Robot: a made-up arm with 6 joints. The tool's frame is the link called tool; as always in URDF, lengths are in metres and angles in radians. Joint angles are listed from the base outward.
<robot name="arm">
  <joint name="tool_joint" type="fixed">
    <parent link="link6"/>
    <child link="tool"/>
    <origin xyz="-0.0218 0.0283 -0.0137" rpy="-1.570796 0 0"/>
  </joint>
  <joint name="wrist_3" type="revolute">
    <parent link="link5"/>
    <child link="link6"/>
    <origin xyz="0.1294 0.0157 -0.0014" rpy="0 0 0"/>
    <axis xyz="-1 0 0"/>
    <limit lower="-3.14" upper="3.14"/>
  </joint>
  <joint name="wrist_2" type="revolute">
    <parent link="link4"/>
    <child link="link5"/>
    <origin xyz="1.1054 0.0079 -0.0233" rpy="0 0 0"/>
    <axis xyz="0 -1 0"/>
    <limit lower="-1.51" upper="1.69"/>
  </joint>
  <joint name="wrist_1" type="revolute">
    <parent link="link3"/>
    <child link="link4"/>
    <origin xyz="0.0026 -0.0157 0.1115" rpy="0 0 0"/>
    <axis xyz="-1 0 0"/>
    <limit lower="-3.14" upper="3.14"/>
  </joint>
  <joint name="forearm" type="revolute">
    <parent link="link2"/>
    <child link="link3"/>
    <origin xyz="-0.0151 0.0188 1.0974" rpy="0 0 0"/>
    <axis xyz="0 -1 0"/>
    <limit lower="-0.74" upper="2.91"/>
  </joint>
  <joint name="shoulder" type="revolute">
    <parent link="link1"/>
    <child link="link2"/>
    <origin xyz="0.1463 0.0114 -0.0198" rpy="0 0 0"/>
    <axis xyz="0 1 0"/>
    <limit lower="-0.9" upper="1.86"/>
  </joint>
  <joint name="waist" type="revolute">
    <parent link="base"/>
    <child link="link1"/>
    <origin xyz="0.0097 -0.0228 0.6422" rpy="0 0 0"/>
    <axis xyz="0 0 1"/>
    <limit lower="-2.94" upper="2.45"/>
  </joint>
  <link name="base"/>
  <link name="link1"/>
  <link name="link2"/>
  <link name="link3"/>
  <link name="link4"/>
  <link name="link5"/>
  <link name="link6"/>
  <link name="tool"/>
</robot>
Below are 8 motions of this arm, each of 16 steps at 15 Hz.
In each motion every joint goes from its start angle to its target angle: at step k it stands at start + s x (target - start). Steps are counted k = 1, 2, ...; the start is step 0. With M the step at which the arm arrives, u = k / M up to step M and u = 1 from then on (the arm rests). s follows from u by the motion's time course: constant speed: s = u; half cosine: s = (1 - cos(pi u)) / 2; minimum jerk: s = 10 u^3 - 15 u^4 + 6 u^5.
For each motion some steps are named. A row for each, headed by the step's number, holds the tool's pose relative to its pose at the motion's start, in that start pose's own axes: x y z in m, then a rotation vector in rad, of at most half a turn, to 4 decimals.
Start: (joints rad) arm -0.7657 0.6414 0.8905 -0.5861 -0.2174 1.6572
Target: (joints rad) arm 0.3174 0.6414 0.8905 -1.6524 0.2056 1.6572
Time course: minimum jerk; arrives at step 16
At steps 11, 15, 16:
11: -0.5744 -1.4293 0.6322 0.9961 -0.4157 -0.5432
15: -0.8568 -1.6437 0.7155 1.1847 -0.6041 -0.5376
16: -0.8606 -1.6461 0.7163 1.1869 -0.6067 -0.5372

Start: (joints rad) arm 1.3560 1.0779 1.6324 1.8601 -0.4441 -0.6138
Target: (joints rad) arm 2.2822 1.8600 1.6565 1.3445 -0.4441 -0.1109
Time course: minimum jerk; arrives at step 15
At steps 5, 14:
5: -0.2750 -0.2405 0.4409 0.0238 -0.2679 -0.0742
14: -2.2299 -0.7949 1.2313 -0.1615 -1.1658 -0.5911

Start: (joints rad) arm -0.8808 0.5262 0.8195 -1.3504 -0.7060 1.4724
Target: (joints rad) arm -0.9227 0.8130 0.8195 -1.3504 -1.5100 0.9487
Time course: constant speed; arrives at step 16
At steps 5, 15, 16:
5: 0.0522 0.1717 -0.0246 0.2274 -0.2432 0.1088
15: 0.1017 0.5172 -0.0635 0.7075 -0.6925 0.3951
16: 0.1032 0.5516 -0.0669 0.7555 -0.7354 0.4284

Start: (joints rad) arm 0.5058 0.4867 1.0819 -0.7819 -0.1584 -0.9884
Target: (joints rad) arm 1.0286 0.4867 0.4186 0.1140 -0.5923 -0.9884
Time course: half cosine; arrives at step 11
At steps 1, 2, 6, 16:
1: 0.0048 0.0137 -0.0204 -0.0116 0.0233 0.0093
2: 0.0165 0.0552 -0.0800 -0.0462 0.0910 0.0379
6: -0.0355 0.4471 -0.5604 -0.3873 0.6266 0.3414
16: -0.2897 0.7837 -0.9052 -0.7870 1.0092 0.6663

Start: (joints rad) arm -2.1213 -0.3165 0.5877 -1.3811 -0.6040 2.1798
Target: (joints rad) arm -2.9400 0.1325 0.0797 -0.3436 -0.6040 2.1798
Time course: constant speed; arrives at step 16
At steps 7, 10, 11, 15, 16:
7: -0.0930 0.7136 0.1929 -0.2722 -0.3830 0.7017
10: -0.2873 0.9839 0.2355 -0.3302 -0.5756 0.9778
11: -0.3690 1.0621 0.2460 -0.3399 -0.6435 1.0647
15: -0.7592 1.2968 0.2786 -0.3248 -0.9321 1.3786
16: -0.8681 1.3339 0.2864 -0.3067 -1.0077 1.4466

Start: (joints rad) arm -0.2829 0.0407 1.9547 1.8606 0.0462 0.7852
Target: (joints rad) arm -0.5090 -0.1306 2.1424 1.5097 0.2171 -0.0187
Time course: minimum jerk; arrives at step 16
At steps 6, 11, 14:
6: 0.0046 0.1196 -0.1077 0.2528 0.1106 0.0288
11: -0.0266 0.3167 -0.3706 0.7372 0.3721 -0.0260
14: -0.0480 0.3647 -0.4599 0.8766 0.4544 -0.0760

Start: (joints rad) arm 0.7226 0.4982 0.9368 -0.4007 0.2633 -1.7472
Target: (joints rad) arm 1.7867 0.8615 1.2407 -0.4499 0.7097 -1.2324
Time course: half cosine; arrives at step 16
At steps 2, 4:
2: -0.0040 0.0507 -0.0478 0.0076 0.0038 0.0263
4: -0.0290 0.2029 -0.1779 0.0312 0.0122 0.0990

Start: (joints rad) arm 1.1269 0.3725 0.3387 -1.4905 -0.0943 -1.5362
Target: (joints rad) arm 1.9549 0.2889 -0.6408 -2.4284 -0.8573 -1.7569
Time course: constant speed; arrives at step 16
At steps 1, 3, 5, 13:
1: 0.0072 -0.0555 -0.1002 0.0751 0.1034 -0.0436
3: -0.0054 -0.1668 -0.3001 0.2241 0.2978 -0.1371
5: -0.0528 -0.2773 -0.4927 0.3712 0.4737 -0.2390
13: -0.5192 -0.6937 -1.0646 0.9272 0.9447 -0.7035

